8 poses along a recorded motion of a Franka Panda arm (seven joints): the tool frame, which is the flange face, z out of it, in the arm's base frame.
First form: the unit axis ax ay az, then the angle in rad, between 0 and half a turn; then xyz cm.
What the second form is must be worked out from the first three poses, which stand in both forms.
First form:
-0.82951 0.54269 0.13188 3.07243 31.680 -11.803 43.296
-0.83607 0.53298 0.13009 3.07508 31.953 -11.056 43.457
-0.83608 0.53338 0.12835 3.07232 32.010 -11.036 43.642
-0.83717 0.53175 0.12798 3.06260 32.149 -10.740 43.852
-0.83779 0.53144 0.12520 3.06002 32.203 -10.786 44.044
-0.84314 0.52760 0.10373 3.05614 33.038 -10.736 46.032
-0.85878 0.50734 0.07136 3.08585 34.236 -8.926 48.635
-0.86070 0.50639 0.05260 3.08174 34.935 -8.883 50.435
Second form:
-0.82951 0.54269 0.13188 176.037 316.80 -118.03 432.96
-0.83607 0.53298 0.13009 176.189 319.53 -110.56 434.57
-0.83608 0.53338 0.12835 176.031 320.10 -110.36 436.42
-0.83717 0.53175 0.12798 175.474 321.49 -107.40 438.52
-0.83779 0.53144 0.12520 175.326 322.03 -107.86 440.44
-0.84314 0.52760 0.10373 175.104 330.38 -107.36 460.32
-0.85878 0.50734 0.07136 176.806 342.36 -89.26 486.35
-0.86070 0.50639 0.05260 176.571 349.35 -88.83 504.35

